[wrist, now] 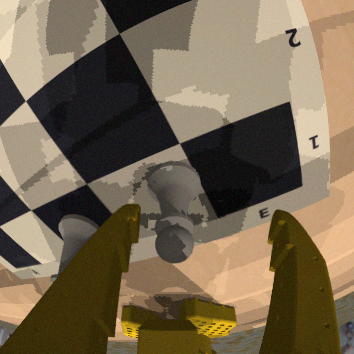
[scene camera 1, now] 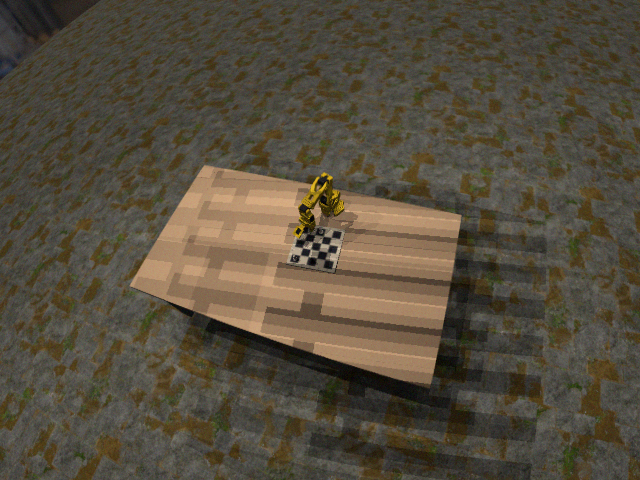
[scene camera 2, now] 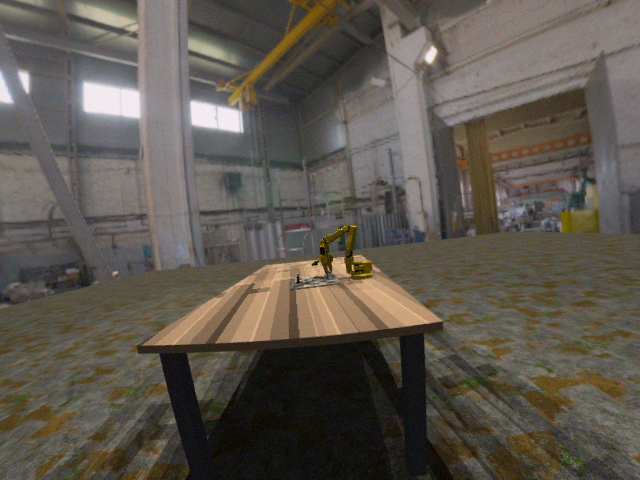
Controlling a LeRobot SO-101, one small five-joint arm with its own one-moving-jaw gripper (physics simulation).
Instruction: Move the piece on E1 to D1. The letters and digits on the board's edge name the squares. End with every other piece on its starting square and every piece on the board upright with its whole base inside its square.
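Places are measured from the arm's base along level axes (x right, y ahead, z up), in metres.
Pixels of known places: hand at its tool point: (wrist: 138, 218) (scene camera 1: 311, 230) (scene camera 2: 327, 273); arm's base at its link origin: (wrist: 168, 311) (scene camera 1: 331, 210) (scene camera 2: 357, 277).
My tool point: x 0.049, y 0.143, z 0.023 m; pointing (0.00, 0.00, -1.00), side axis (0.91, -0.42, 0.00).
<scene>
Ahead of a thing's pixels: the offset from my tool point to its top centre. "pt": to the spot under its first point. Level surfaces: height alone.
In the wrist view a grey round-headed piece @(dx +0.010, dy -0.004, dz +0.015 m) (wrist: 174, 192) stands upright on the light square D1, its base at the line with E1; I cannot tell whether it crosses. The dark square E1 @(pt dx +0.038, dy -0.004, dz -0.017 m) (wrist: 250, 160) bears no piece. A second grey piece @(dx -0.040, dy -0.014, dz +0.027 m) (wrist: 77, 232) (scene camera 1: 320, 231) stands on C1, partly behind the left jaw in the wrist view. A dark piece (scene camera 1: 294, 257) (scene camera 2: 298, 278) stands on the corner square E5. My gripper (wrist: 206, 212) (scene camera 1: 312, 227) (scene camera 2: 328, 274) is open, low at the board's row-1 edge. The D1 piece's head shows in the gap, nearer the left jaw, not pressed.
The checkered board @(dx -0.044, dy +0.063, dz -0.017 m) (wrist: 308, 75) (scene camera 1: 313, 253) (scene camera 2: 315, 284) lies on the wooden table @(dz -0.023 m) (scene camera 1: 232, 248) (scene camera 2: 289, 320). The yellow arm's base (scene camera 1: 338, 205) (scene camera 2: 361, 269) stands beside the board's row-1 side. Striped shadows cross the table and board.
</scene>
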